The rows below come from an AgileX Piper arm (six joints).
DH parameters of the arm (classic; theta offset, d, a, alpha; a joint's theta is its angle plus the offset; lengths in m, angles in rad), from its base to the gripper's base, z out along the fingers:
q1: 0 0.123 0 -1.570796
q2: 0.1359 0 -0.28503 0
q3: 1.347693 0 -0.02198 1.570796
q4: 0 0.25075 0 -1.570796
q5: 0 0 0 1.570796
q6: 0 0.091 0 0
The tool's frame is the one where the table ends.
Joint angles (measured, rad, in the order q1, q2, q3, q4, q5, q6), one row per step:
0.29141 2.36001 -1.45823 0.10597 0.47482 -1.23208
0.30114 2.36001 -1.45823 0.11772 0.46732 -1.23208
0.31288 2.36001 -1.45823 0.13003 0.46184 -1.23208
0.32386 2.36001 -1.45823 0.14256 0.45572 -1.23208
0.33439 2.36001 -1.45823 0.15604 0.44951 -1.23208
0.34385 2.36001 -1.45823 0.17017 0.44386 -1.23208
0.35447 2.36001 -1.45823 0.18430 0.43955 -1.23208
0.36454 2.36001 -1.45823 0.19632 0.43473 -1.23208
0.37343 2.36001 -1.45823 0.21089 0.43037 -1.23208
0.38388 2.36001 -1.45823 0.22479 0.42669 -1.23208
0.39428 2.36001 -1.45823 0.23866 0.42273 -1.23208
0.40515 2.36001 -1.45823 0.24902 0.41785 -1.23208
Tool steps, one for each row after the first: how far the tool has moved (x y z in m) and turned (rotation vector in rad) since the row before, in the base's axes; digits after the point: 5 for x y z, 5 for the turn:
-0.00076 0.00469 0.00023 0.00930 -0.00495 0.00061
-0.00126 0.00551 0.00018 0.00923 -0.00278 0.00232
-0.00116 0.00519 0.00021 0.00949 -0.00326 0.00129
-0.00115 0.00502 0.00022 0.01010 -0.00304 0.00009
-0.00109 0.00457 0.00021 0.01037 -0.00225 -0.00145
-0.00143 0.00501 0.00018 0.01004 -0.00086 -0.00018
-0.00133 0.00469 0.00019 0.00876 -0.00176 0.00070
-0.00124 0.00427 0.00020 0.01027 -0.00061 -0.00231
-0.00160 0.00486 0.00018 0.00965 -0.00003 -0.00021
-0.00162 0.00482 0.00019 0.00966 -0.00021 -0.00031
-0.00165 0.00487 0.00020 0.00760 -0.00193 0.00253

